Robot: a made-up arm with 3 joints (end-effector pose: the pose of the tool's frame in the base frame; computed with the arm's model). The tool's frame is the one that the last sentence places. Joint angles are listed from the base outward.
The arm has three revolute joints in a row. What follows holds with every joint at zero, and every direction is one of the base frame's.
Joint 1 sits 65.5 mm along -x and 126 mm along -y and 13.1 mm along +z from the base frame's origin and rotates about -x.
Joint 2 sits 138.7 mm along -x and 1.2 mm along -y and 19.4 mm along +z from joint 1 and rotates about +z.
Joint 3 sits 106.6 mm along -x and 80.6 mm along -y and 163 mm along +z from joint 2 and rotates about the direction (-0.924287, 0.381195, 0.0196).
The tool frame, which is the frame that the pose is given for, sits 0.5 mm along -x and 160.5 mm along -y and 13.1 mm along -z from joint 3; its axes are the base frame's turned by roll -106.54, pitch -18.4 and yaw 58.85 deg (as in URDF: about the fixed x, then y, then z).
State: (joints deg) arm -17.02 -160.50 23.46
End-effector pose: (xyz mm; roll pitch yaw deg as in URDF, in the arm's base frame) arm -185.3 50.1 306.9 -113.30 21.52 -101.55
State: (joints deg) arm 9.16 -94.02 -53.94
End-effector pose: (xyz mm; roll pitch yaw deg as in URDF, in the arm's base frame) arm -372.8 -25.5 51.7 -107.55 -76.87 -31.22
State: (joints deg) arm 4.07 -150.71 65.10
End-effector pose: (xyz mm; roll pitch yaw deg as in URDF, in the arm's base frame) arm -222.5 82.1 310.0 -116.71 41.92 -93.17
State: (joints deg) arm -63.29 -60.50 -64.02
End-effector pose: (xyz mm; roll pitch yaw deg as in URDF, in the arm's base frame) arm -373.6 -169.6 20.9 -17.07 -18.35 -81.33
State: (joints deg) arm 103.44 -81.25 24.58
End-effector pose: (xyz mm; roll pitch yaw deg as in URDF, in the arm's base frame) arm -450.8 84.8 -103.9 147.80 -22.26 -0.97
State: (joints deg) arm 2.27 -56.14 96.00
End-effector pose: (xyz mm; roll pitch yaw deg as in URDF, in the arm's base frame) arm -314.2 -132.4 343.8 -146.22 74.77 -25.11
